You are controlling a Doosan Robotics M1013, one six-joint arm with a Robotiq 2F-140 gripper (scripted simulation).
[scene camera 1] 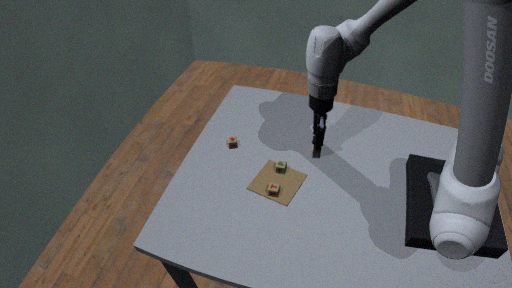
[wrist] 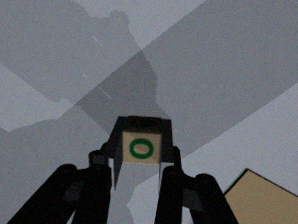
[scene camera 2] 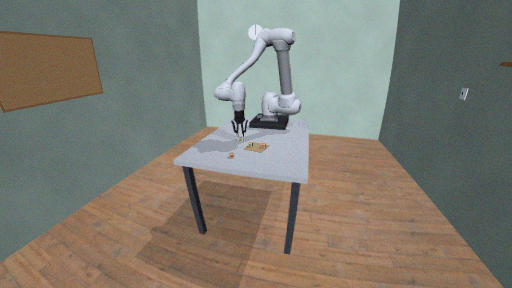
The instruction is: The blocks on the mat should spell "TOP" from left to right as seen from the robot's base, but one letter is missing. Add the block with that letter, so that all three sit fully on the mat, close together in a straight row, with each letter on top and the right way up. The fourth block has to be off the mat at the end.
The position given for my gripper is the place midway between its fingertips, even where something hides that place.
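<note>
I can see my gripper (scene camera 1: 315, 153), and the wrist view has the gripper in it as well (wrist: 144, 131). There is also a tan mat (scene camera 1: 290, 182).
</note>
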